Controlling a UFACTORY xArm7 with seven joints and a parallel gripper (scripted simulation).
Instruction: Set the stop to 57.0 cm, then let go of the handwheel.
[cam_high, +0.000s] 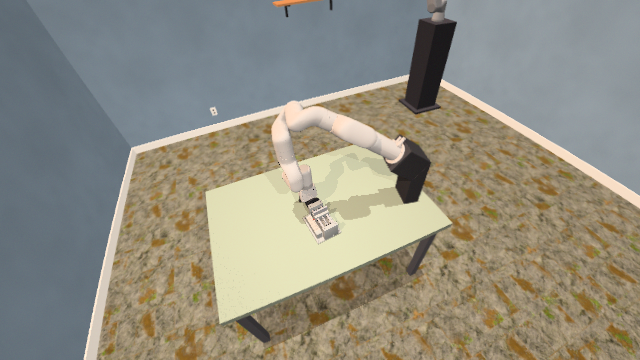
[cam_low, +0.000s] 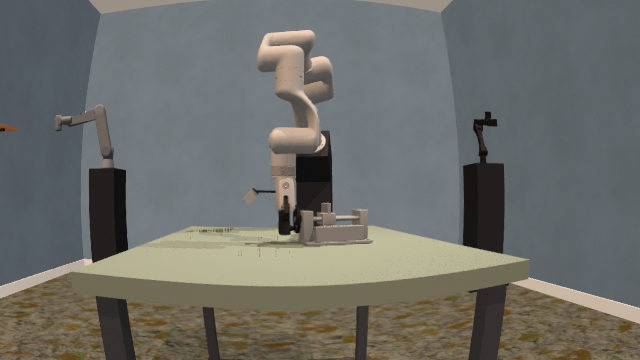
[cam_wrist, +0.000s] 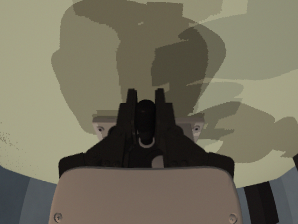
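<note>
Now: hand 10 mm past the black handwheel, 20 mm to the right of it and 10 mm below it. Also, from my hand: grey stop block 20 mm behind, 130 mm to the left, 40 mm above.
</note>
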